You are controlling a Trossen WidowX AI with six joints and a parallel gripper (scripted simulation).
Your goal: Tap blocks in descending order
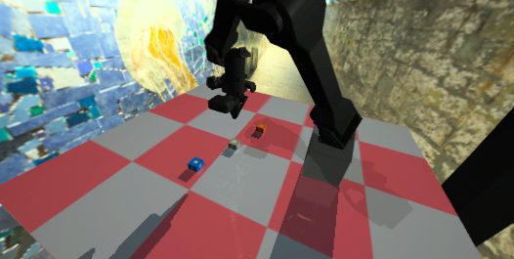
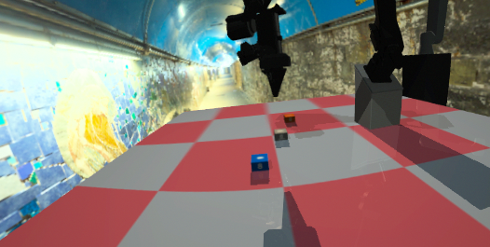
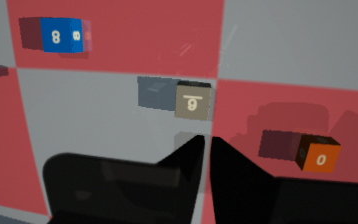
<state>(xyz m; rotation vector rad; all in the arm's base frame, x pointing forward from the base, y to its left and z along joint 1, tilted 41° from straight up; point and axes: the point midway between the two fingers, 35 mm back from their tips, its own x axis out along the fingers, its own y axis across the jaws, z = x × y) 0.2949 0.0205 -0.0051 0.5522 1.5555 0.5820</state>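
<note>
Now: the orange block 5 cm behind my gripper tip, 12 cm to the right of it and 10 cm below it. The rest, counted from my gripper tip: grey block 1 cm to the left, 10 cm below; then blue block 5 cm ahead, 14 cm to the left, 10 cm below.
</note>
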